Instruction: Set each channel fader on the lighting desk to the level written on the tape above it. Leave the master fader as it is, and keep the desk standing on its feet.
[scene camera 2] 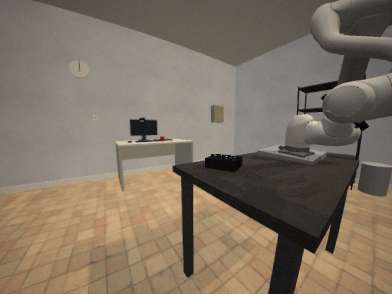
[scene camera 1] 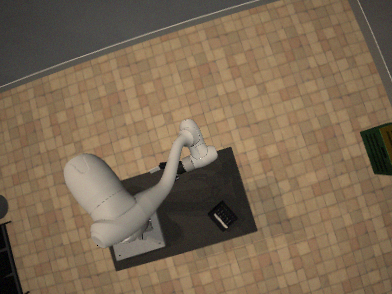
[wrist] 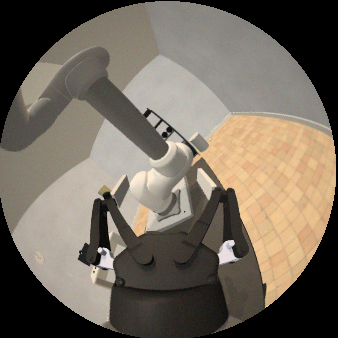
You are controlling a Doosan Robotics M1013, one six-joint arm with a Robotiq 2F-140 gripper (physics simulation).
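Seen in the pictures: gripper, between the fingertips: (scene camera 1: pixel 151 180) (wrist: pixel 161 177); arm's base, origin of its link: (scene camera 2: pixel 295 153) (wrist: pixel 169 205).
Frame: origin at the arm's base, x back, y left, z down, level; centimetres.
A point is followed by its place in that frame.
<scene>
The lighting desk (scene camera 1: pixel 223 216) @(x -61.3, y -7.5, z -1.7 cm) (scene camera 2: pixel 223 162) @(x -66.0, y -2.5, z -0.6 cm) is a small black box with a white strip along one side. It stands upright and flat on the dark table (scene camera 1: pixel 192 197) @(x -41.6, y 8.6, z 3.8 cm) (scene camera 2: pixel 280 185) @(x -59.0, y 22.1, z 3.8 cm), near a corner. Small knobs or faders show on its top, but their levels and the writing on the tape are too small to read. The desk does not show in the wrist view. My gripper (scene camera 1: pixel 156 170) (wrist: pixel 161 177) @(x -22.4, y 29.1, z -24.8 cm) is wide open and empty, pointing sideways above the table's edge toward the arm's base side, well away from the desk.
The arm's pale base plate (scene camera 1: pixel 142 247) @(x 0.7, y -19.3, z -1.3 cm) (scene camera 2: pixel 315 158) @(x -2.5, y 13.4, z 1.3 cm) (wrist: pixel 185 218) @(x -12.4, y 11.1, z 2.8 cm) sits on the table. A white desk (scene camera 2: pixel 150 148) with a monitor (scene camera 2: pixel 143 127) stands by the wall. A black shelf rack (scene camera 2: pixel 298 100) and a grey bin (scene camera 2: pixel 375 180) (wrist: pixel 199 142) stand beyond the base.
</scene>
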